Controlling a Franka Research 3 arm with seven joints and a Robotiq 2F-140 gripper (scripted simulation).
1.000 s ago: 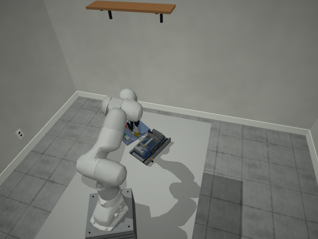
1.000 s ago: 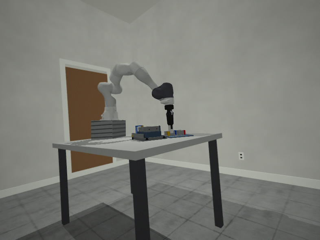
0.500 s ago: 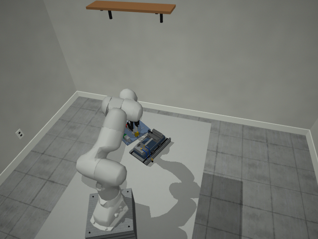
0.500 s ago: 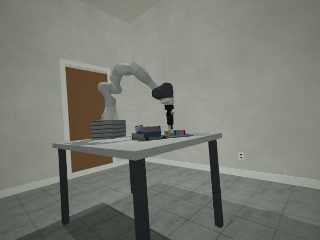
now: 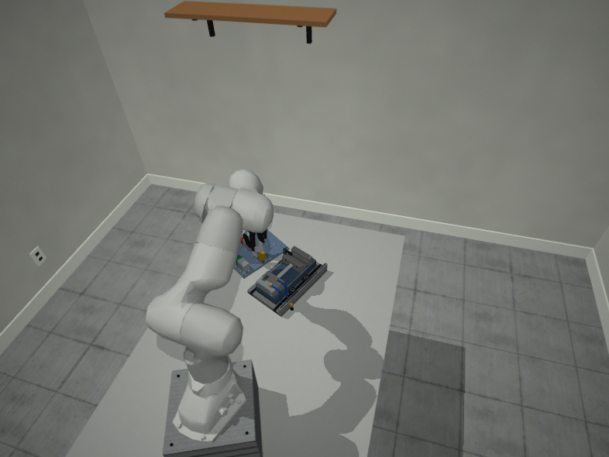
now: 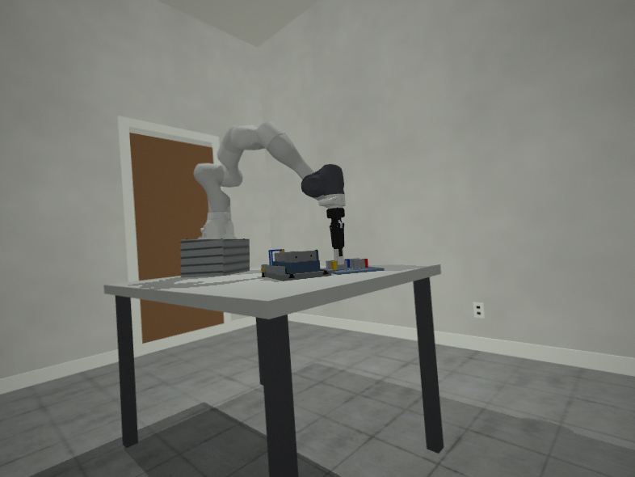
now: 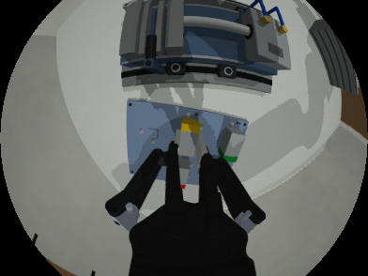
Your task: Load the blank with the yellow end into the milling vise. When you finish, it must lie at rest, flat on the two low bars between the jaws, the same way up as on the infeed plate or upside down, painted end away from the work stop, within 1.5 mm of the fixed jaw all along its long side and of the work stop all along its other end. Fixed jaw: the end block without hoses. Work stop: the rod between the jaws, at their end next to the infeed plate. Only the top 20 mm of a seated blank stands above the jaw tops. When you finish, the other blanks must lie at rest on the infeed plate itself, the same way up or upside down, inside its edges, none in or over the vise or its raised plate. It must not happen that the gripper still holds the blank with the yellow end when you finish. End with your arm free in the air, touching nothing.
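Now: the blue infeed plate 60 mm below my hand, 40 mm to the left of it and 20 mm ahead of it. Round my hand: red-ended blank 80 mm to the left, 40 mm below, 40 mm ahead; green-ended blank 80 mm behind, 40 mm to the left, 40 mm below; yellow-ended blank 40 mm below.
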